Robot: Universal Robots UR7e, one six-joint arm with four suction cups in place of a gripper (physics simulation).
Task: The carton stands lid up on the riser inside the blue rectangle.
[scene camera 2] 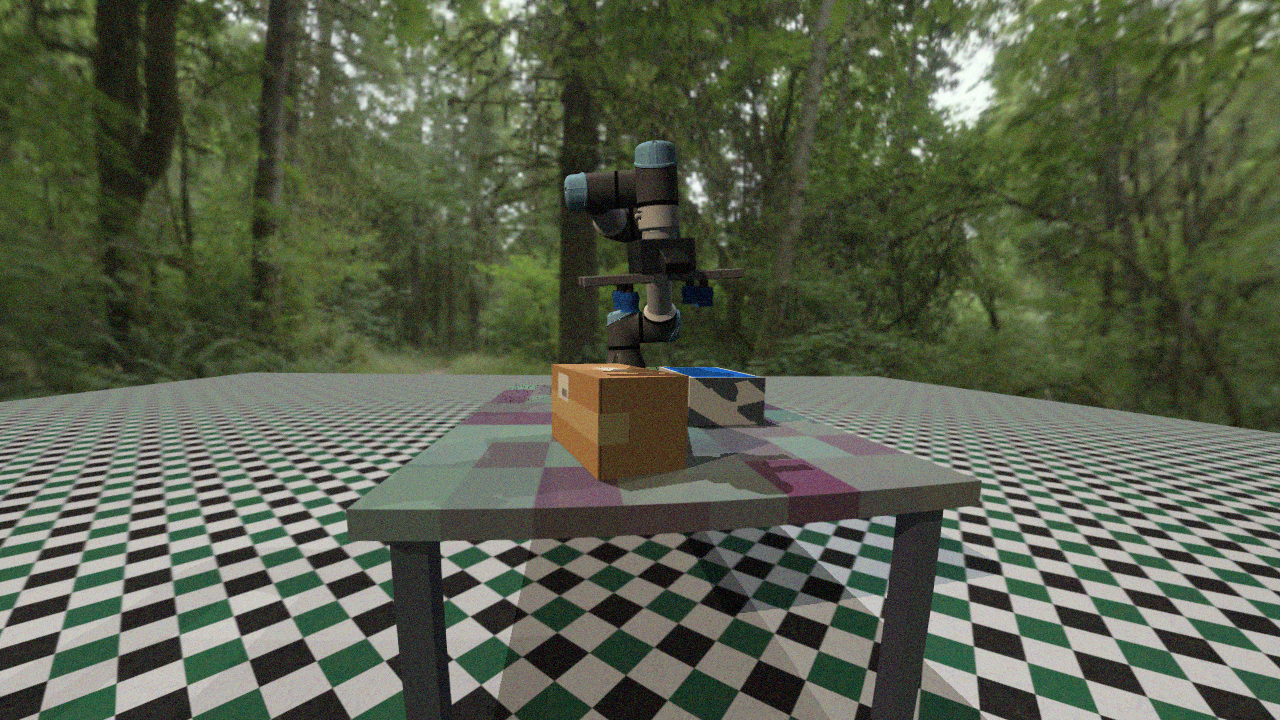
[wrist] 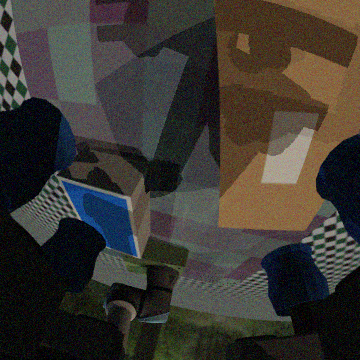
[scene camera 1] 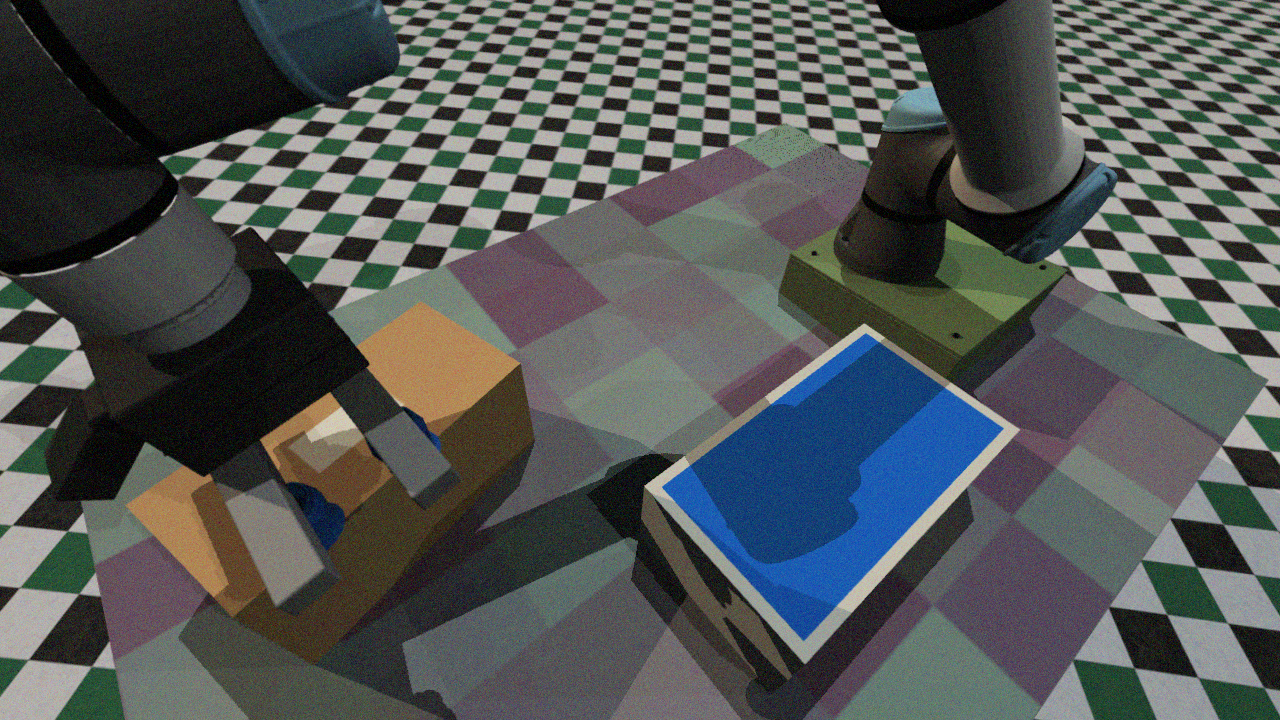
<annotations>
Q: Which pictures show the brown carton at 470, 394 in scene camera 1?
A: Scene camera 2, the wrist view and scene camera 1: all of them.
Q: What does the brown carton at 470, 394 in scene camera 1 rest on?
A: The table.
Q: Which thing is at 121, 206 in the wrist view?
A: A riser.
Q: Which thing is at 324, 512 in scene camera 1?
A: My suction head.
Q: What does the riser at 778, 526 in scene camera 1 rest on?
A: The table.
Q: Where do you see a brown carton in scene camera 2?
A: At 617, 420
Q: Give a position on a riser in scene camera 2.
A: At 716, 396
</annotations>
